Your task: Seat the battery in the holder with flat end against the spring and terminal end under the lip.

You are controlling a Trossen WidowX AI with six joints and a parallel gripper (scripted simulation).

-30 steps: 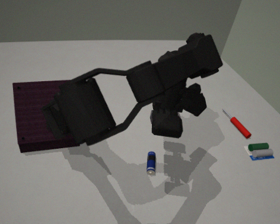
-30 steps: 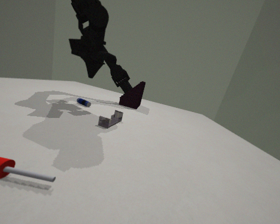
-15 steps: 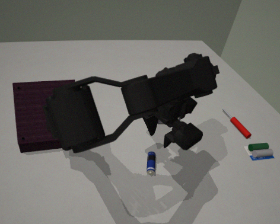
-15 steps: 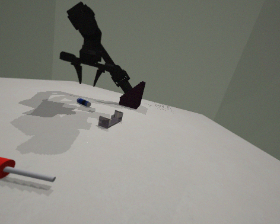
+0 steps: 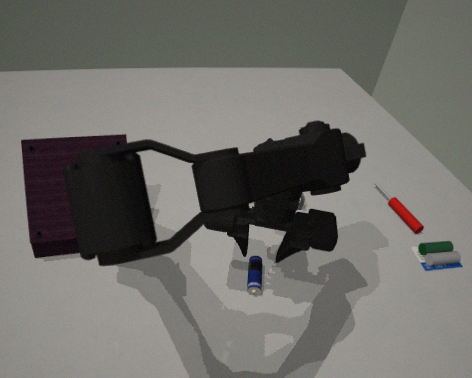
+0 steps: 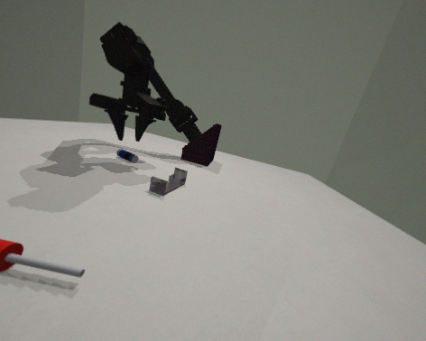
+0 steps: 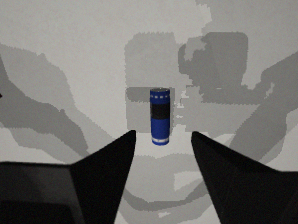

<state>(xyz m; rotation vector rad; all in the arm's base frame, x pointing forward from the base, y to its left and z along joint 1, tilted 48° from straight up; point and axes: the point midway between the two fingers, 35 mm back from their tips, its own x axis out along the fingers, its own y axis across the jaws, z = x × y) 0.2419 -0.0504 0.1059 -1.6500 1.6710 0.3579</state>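
Right now my gripper tip is 40 mm above the blue battery. From my gripper tip the other things lie so: red-handled screwdriver 350 mm ahead, 160 mm to the left, 40 mm below.
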